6 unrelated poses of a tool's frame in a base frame.
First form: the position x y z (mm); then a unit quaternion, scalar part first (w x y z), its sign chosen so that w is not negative.
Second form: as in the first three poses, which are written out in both.
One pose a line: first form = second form
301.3 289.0 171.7 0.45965 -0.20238 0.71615 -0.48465 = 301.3 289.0 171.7 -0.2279 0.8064 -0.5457 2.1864
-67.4 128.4 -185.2 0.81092 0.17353 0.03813 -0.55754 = -67.4 128.4 -185.2 0.2965 0.0652 -0.9528 1.2502
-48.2 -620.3 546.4 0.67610 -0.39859 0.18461 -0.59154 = -48.2 -620.3 546.4 -0.5410 0.2506 -0.8029 1.6567
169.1 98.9 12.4 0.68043 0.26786 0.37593 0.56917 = 169.1 98.9 12.4 0.3655 0.5130 0.7767 1.6449
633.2 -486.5 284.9 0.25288 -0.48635 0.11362 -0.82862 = 633.2 -486.5 284.9 -0.5027 0.1174 -0.8565 2.6303
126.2 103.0 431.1 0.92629 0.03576 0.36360 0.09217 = 126.2 103.0 431.1 0.0949 0.9650 0.2446 0.7727
